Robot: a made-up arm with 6 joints.
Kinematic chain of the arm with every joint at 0, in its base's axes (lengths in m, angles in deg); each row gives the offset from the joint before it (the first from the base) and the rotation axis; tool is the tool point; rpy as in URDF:
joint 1: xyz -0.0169 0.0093 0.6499 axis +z
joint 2: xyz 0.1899 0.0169 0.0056 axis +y
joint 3: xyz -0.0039 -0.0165 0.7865 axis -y
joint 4: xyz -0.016 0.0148 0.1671 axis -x
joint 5: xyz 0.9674 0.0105 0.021 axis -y
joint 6: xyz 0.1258 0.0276 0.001 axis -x
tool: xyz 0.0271 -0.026 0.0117 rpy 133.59 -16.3 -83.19
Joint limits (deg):
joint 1: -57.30..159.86
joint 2: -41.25..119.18
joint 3: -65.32..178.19
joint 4: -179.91..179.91
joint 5: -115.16..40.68
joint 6: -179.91..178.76
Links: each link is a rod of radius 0.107 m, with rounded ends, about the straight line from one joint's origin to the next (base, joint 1, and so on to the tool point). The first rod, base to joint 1, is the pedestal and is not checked.
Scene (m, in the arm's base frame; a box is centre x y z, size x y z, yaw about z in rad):
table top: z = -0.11
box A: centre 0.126 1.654 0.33 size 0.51 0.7 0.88 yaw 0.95
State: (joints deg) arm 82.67 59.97 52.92 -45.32 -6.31 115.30
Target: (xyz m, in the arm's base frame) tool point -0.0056 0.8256 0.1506
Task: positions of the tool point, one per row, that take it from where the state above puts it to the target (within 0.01 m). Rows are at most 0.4 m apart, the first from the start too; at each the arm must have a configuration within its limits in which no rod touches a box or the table.
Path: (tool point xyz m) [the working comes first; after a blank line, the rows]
Joints at the target: 83.79 40.20 -53.32 -38.32 -23.93 116.62
Straight joint move there: touches box A.

1: -0.1545 1.9322 1.2729
2: -0.4757 1.7996 1.3911
3: -0.7493 1.6063 1.4954
4: -0.9636 1.3681 1.5853
5: -0.8252 1.5069 1.2607
6: -0.6388 1.5489 0.9413
7: -0.4351 1.4882 0.6514
8: -0.2454 1.3327 0.4122
9: -0.0963 1.1020 0.2413
10: -0.0056 0.8255 0.1505

